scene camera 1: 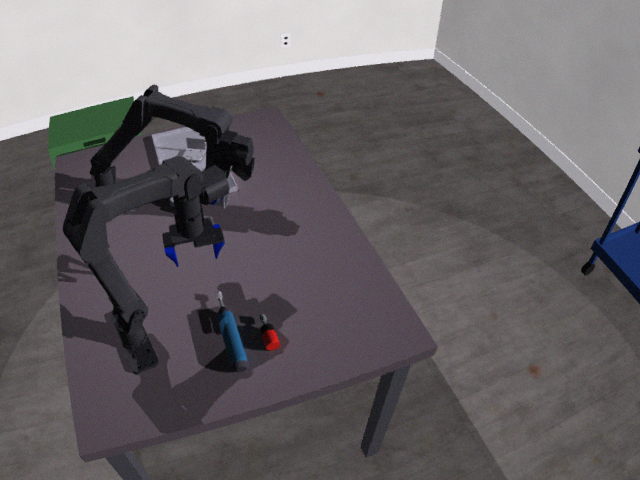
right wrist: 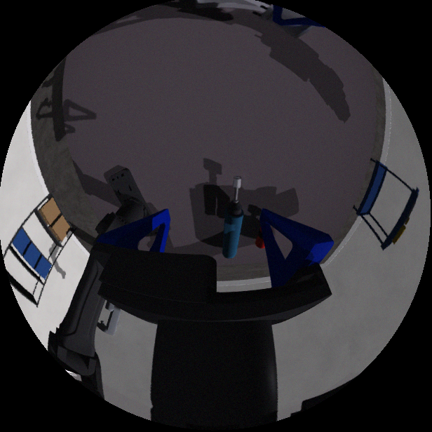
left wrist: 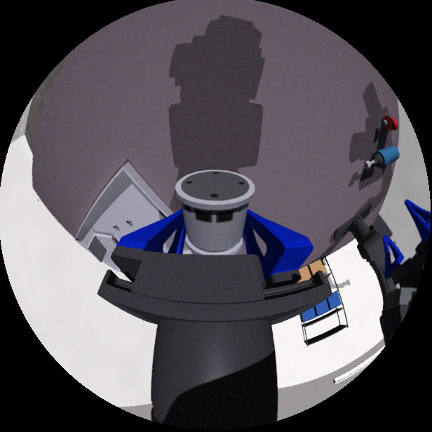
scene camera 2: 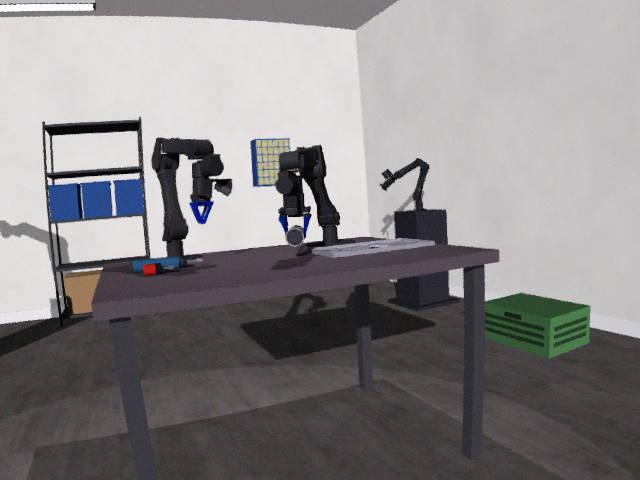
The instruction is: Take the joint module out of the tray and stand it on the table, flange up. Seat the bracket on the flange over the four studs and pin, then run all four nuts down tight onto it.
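Observation:
The grey joint module (scene camera 2: pixel 295 236) (left wrist: pixel 215 230) is held in the air above the table, its axis roughly level; one round end has a dark face with four holes. No studs show on it. My left gripper (scene camera 2: pixel 295 227) (left wrist: pixel 214 213) is shut on its body; in scene camera 1 the right arm partly hides it. My right gripper (scene camera 1: pixel 196 261) (scene camera 2: pixel 202 221) (right wrist: pixel 214 213) is open and empty above the table. The tray (scene camera 2: pixel 336 253) (left wrist: pixel 102 200) holds a light grey piece with small holes (left wrist: pixel 106 239), likely the bracket, and small nuts (left wrist: pixel 129 221); two show clearly in the left wrist view.
A blue driver (scene camera 1: pixel 232 335) (scene camera 2: pixel 155 264) (left wrist: pixel 389 156) (right wrist: pixel 232 232) with a socket tip lies on the table (scene camera 1: pixel 330 310). A short red and black driver (scene camera 1: pixel 269 338) (scene camera 2: pixel 149 269) (left wrist: pixel 390 123) lies beside it. The right arm reaches across in front of the left in scene camera 1.

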